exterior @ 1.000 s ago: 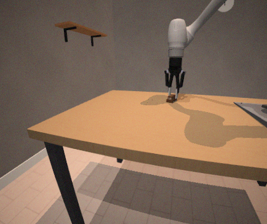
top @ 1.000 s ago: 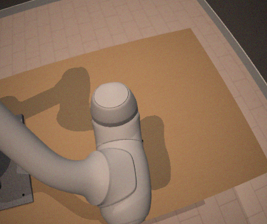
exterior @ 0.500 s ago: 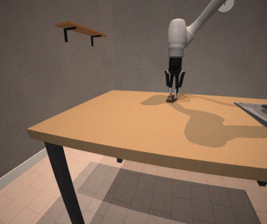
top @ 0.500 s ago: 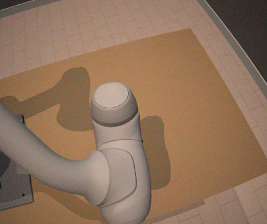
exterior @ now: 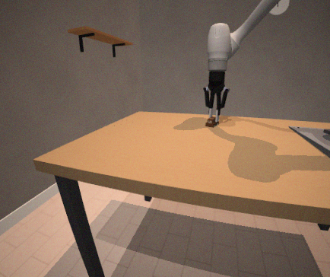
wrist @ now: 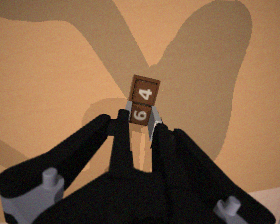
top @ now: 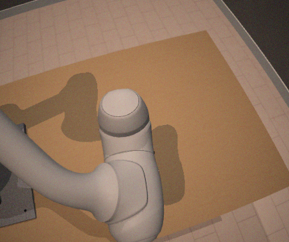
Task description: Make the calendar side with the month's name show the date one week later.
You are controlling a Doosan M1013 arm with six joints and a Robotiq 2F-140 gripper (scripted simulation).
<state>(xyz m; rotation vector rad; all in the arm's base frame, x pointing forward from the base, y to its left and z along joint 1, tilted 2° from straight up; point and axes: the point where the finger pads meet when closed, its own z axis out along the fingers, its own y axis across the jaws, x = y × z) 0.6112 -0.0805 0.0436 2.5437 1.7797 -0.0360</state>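
Now: the tray 20 mm to the left of my hand and 40 mm below it. The rest, counted from my hand: cube 30 mm below.
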